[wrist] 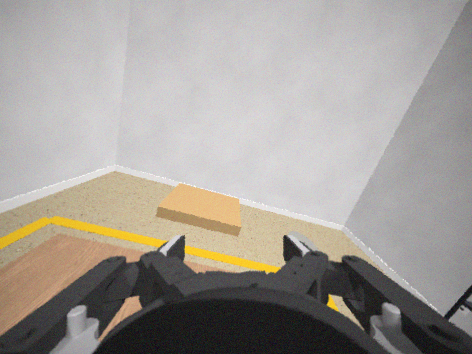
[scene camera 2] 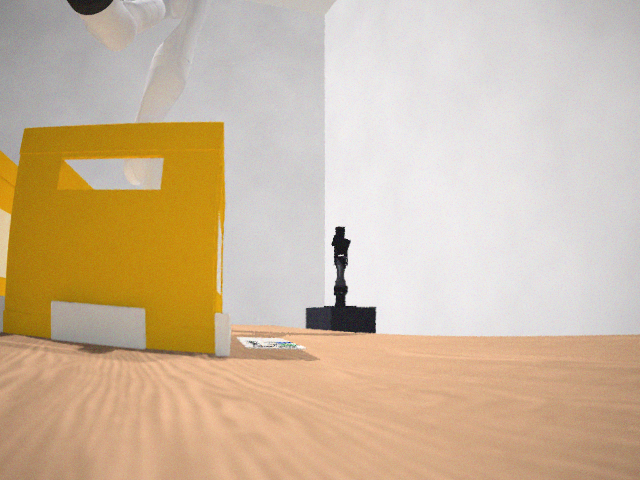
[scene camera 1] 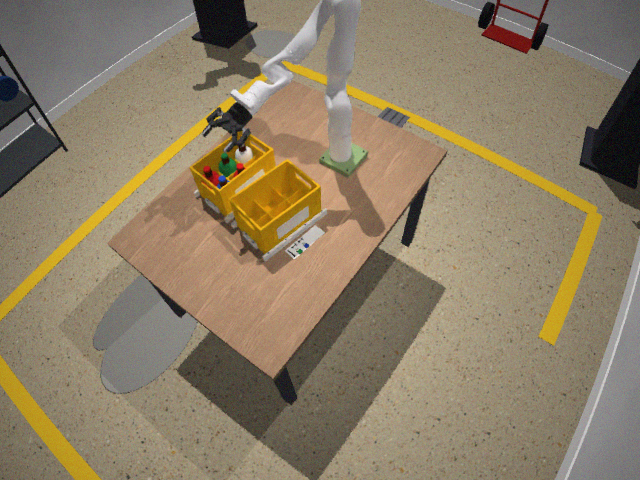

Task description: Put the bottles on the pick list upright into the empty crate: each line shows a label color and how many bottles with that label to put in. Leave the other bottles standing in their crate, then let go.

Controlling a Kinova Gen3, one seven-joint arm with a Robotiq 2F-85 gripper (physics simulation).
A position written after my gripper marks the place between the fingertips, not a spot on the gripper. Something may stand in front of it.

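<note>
My gripper (scene camera 1: 213, 143) is visible to me, and I can see my gripper in the wrist view (wrist: 234, 246) as well.
</note>
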